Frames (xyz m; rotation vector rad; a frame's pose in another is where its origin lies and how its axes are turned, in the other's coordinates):
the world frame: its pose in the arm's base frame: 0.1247 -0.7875 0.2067 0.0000 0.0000 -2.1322
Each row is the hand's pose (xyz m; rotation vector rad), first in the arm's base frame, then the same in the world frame.
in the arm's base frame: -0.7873 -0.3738 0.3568 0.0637 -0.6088 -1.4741
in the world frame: 0.1353 -0.9923 0.1501 0.5203 -0.2203 0.5994
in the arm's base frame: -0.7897 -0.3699 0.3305 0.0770 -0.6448 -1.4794
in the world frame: 0.1333 -0.9964 0.1238 0.5544 -0.2252 0.5868
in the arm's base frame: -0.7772 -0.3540 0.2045 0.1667 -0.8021 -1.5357
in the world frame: 0.1132 -0.9943 -0.0022 0.7109 -0.2197 0.4923
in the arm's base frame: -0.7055 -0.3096 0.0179 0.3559 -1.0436 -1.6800
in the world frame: 0.0374 -0.9572 -0.1888 0.9513 -0.1692 0.2675
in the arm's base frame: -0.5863 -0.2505 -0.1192 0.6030 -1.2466 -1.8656
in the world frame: -0.0761 -0.8878 -0.3259 1.1555 -0.0626 -0.0170
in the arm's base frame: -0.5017 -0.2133 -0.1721 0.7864 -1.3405 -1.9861
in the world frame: -0.1526 -0.8359 -0.3788 1.2567 0.0325 -0.2051
